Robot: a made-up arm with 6 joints. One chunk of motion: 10 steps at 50 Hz.
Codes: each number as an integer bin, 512 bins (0 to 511) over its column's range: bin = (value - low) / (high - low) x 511, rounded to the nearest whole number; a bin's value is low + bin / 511 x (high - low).
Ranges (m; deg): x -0.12..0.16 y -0.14..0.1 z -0.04..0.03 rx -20..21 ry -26..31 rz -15..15
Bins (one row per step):
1: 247 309 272 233 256 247
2: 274 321 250 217 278 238
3: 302 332 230 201 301 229
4: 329 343 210 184 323 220
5: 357 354 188 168 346 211
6: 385 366 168 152 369 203
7: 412 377 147 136 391 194
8: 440 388 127 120 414 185
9: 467 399 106 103 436 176
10: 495 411 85 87 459 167
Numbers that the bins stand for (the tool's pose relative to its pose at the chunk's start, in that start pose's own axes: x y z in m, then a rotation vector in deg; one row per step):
1: 0.0153 0.0051 -0.0027 -1.31 2.56 -0.50
2: 0.0301 0.0108 -0.0058 -2.59 5.01 -1.03
3: 0.0455 0.0159 -0.0085 -3.87 7.58 -1.56
4: 0.0603 0.0211 -0.0112 -5.24 10.03 -2.08
5: 0.0756 0.0263 -0.0142 -6.52 12.59 -2.61
6: 0.0910 0.0319 -0.0170 -7.80 15.16 -3.08
7: 0.1058 0.0371 -0.0199 -9.09 17.61 -3.61
8: 0.1211 0.0422 -0.0226 -10.37 20.18 -4.14
9: 0.1359 0.0474 -0.0255 -11.74 22.63 -4.67
10: 0.1512 0.0530 -0.0284 -13.02 25.20 -5.20

